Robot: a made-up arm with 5 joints. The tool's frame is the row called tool.
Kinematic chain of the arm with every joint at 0, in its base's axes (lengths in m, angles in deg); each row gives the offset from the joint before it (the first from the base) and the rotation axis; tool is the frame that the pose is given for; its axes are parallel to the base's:
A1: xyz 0 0 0.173 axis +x
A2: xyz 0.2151 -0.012 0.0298 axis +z
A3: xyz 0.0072 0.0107 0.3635 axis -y
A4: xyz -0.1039 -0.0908 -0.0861 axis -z
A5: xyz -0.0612 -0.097 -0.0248 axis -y
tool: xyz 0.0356 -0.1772 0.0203
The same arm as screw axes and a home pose.
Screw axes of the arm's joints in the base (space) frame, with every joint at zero. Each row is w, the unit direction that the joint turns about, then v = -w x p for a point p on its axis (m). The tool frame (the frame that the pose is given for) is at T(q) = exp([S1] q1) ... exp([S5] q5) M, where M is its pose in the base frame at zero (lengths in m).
S1 = (1, 0, 0, 0, 0.173, 0)
S2 = (0, 0, 1, -0.012, -0.2151, 0)
S3 = (0, -1, 0, 0.5663, 0, -0.2223)
S4 = (0, 0, -1, 0.0921, 0.1184, 0)
S5 = (0, -1, 0, 0.4554, 0, -0.0572)
M: xyz 0.0928 -0.3663 0.4757 (m) rpy 0 0 0 (rad, as in URDF)

